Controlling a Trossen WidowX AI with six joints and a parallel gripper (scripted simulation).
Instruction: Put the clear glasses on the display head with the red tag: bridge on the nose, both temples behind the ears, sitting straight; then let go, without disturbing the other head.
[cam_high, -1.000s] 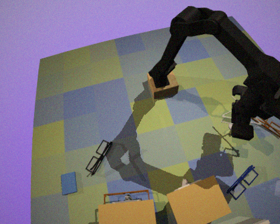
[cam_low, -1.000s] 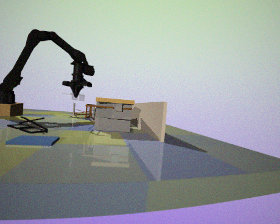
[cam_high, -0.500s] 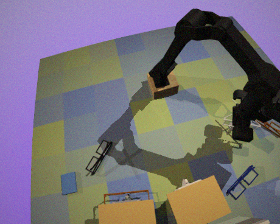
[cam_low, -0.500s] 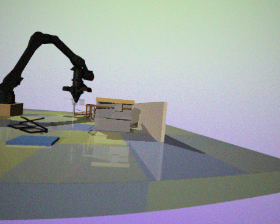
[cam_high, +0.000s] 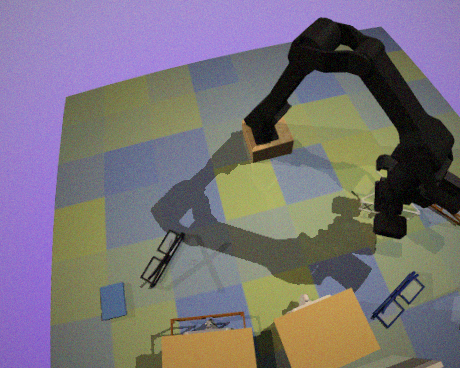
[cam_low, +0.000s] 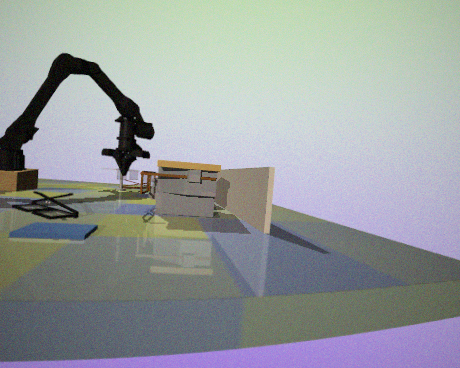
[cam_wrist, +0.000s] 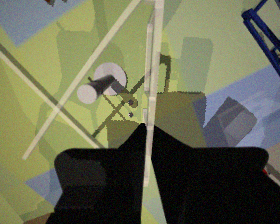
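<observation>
My gripper tip is 2 cm past the grey peg, 5 cm to the right of it and 4 cm above it. The rest, counted from my gripper tip: flat blue block: 7 cm ahead, 67 cm to the right, 6 cm below.
</observation>
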